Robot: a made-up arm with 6 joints. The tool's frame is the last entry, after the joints. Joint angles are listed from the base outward. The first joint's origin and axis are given. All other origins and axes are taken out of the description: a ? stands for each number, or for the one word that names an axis. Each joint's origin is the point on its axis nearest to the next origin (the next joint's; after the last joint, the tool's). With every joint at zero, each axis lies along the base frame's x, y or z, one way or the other. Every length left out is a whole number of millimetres.
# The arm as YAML. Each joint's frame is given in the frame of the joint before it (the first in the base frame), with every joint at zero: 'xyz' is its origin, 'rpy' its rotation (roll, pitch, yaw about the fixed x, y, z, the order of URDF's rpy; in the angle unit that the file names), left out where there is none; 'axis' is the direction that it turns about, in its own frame. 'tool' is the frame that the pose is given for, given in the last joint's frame.
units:
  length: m
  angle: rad
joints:
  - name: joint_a
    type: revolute
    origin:
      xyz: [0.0, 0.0, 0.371]
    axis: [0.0, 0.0, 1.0]
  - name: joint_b
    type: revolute
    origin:
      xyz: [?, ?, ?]
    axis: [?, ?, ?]
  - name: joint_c
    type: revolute
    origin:
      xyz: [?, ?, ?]
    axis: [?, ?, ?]
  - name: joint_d
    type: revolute
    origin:
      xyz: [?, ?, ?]
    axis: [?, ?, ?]
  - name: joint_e
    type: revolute
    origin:
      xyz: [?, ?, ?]
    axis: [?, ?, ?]
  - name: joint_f
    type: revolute
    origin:
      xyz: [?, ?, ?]
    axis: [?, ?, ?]
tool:
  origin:
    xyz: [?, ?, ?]
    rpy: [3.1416, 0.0, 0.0]
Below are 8 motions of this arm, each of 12 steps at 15 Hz.
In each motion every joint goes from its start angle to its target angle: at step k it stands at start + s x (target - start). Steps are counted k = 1, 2, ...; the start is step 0. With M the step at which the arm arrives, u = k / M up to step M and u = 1 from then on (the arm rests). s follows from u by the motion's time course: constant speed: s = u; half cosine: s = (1 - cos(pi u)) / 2; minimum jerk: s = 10 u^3 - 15 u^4 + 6 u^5.
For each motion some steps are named. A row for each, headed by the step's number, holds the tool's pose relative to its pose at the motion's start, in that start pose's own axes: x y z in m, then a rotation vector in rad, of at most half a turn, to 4 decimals.
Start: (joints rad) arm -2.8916 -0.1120 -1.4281 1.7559 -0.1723 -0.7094
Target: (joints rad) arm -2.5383 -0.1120 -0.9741 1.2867 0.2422 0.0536
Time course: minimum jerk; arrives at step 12
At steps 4, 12:
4: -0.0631 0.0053 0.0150 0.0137 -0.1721 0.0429
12: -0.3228 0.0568 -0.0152 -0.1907 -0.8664 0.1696

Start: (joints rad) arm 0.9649 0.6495 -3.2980 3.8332 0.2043 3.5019
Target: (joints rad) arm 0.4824 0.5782 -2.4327 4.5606 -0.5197 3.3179
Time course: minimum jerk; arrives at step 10
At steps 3, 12:
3: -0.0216 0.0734 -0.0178 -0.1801 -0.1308 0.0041
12: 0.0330 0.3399 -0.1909 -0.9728 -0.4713 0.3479

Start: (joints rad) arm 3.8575 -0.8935 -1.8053 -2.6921 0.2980 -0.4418
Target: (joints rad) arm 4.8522 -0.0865 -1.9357 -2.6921 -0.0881 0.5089
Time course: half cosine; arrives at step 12
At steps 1, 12:
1: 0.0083 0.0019 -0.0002 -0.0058 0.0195 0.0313
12: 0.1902 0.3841 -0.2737 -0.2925 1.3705 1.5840

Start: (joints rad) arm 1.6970 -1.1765 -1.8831 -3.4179 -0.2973 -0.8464
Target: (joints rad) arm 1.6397 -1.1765 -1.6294 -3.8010 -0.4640 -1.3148
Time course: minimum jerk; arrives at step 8
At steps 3, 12:
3: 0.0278 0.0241 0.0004 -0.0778 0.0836 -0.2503
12: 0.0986 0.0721 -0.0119 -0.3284 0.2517 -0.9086

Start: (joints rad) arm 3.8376 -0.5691 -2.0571 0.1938 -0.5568 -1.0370
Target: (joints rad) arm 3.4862 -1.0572 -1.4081 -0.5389 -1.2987 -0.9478
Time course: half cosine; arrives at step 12
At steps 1, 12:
1: 0.0029 0.0004 -0.0020 -0.0057 0.0110 -0.0153
12: 0.1120 -0.0607 -0.1851 -0.0058 0.8566 -0.6738

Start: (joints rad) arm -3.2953 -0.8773 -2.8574 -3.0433 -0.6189 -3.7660
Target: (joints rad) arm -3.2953 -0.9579 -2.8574 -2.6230 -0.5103 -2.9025
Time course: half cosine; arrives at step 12
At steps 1, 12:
1: 0.0015 -0.0004 -0.0003 0.0016 0.0051 0.0205
12: 0.0950 -0.0147 -0.0284 0.2180 0.2412 1.1984

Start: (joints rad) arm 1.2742 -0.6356 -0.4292 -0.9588 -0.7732 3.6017
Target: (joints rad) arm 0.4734 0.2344 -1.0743 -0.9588 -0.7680 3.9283
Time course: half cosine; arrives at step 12
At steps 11, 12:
11: 0.2172 -0.3296 -0.1594 0.7604 0.2654 0.4928
12: 0.2216 -0.3335 -0.1657 0.7747 0.2667 0.5018

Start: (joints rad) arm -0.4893 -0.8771 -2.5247 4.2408 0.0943 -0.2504
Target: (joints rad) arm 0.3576 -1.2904 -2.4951 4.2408 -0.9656 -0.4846
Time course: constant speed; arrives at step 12
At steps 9, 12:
9: -0.2643 -0.0293 -0.1362 -0.4233 0.2950 0.3489
12: -0.3406 -0.0952 -0.2077 -0.6080 0.3078 0.4061

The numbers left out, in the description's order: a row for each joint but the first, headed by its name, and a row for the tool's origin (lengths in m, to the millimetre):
joint_b: xyz 0.0 0.0 0.0, axis 0.0 1.0 0.0
joint_c: xyz 0.037 0.0 0.196, axis 0.0 1.0 0.0
joint_d: xyz 0.09 0.0 -0.399, axis 0.0 0.0 -1.0
joint_e: xyz 0.0 0.0 0.0, axis 0.0 1.0 0.0
joint_f: xyz 0.102 0.0 -0.13, axis 0.0 0.0 -1.0
tool: xyz 0.0 0.0 0.0

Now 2 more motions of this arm.
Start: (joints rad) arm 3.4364 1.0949 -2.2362 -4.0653 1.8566 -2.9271
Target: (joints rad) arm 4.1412 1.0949 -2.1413 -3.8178 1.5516 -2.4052
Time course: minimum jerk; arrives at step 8
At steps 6, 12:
6: -0.0187 -0.3179 0.2513 0.0409 0.0741 0.9163
12: -0.0064 -0.3592 0.2741 0.0565 0.0708 1.0248

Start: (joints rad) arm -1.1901 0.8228 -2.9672 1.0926 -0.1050 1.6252
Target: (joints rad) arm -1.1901 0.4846 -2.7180 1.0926 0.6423 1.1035
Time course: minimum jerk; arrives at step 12
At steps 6, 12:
6: -0.0500 0.0298 0.0228 -0.3501 -0.0665 -0.2613
12: -0.0996 0.0657 0.0195 -0.6831 -0.2235 -0.5208

